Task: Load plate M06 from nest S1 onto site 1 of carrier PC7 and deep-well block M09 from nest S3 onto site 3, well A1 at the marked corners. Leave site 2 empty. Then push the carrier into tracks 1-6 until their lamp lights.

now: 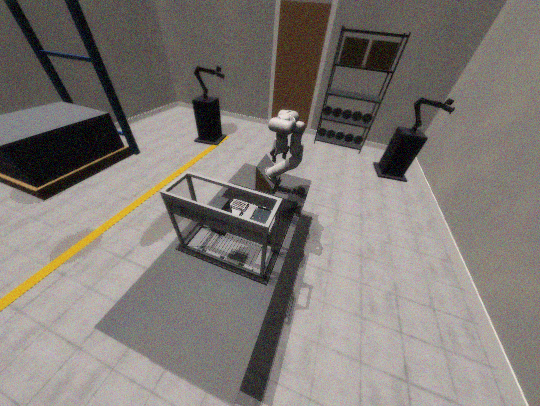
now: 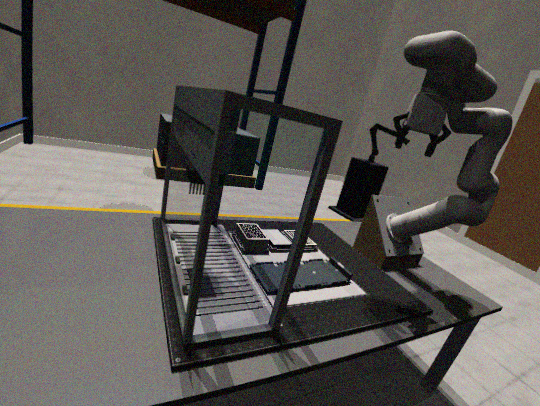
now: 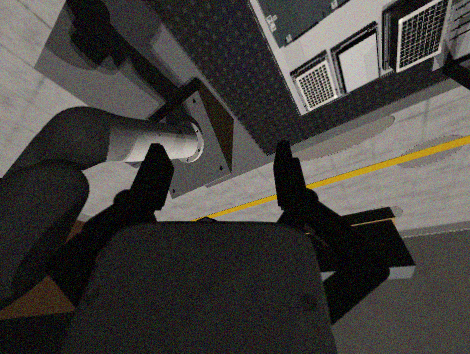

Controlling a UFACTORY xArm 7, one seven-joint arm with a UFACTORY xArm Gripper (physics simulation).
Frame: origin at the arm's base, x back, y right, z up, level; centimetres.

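Seen in the pictures: gripper, fingertip midpoint: [image 1: 278, 160] [image 2: 412, 152] [image 3: 221, 154]; arm's base, origin of the base link: [image 1: 269, 173] [image 2: 396, 228] [image 3: 187, 142].
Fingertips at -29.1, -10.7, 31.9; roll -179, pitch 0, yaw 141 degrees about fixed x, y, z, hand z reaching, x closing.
Note:
Offsets run from my fingertips to a thing's top centre, as dx, dy, dz. Level surfaces: height alone.
My gripper [image 1: 280, 156] [image 2: 415, 146] [image 3: 221, 154] is open and empty, high above the table near the arm's base, apart from the labware. A low plate with a white grid top {-7.2, +27.9, -42.7} [image 2: 310, 244] [image 3: 316, 86], a flat white-topped piece {-17.8, +29.7, -42.7} [image 2: 278, 237] [image 3: 359, 62] and a tall deep-well block [image 2: 255, 245] [image 3: 421, 34] stand in a row of nests. The dark teal carrier {-21.1, +8.2, -42.3} [image 1: 261, 214] [image 2: 302, 275] [image 3: 300, 17] lies beside them, with no labware seen on it. The grooved tracks [image 2: 225, 265] run under the frame. Labels, well A1 corners and the lamp cannot be made out.
A tall grey frame [image 1: 172, 220] [image 2: 312, 185] with posts and a thick upper panel [image 2: 200, 130] stands over the tracks. The nests and carrier lie on a white base plate [image 2: 345, 295] on a dark perforated board {dz -45.3} [image 2: 350, 312] [image 3: 225, 65]. The arm's wedge mount [image 2: 367, 227] [image 3: 200, 172] stands behind.

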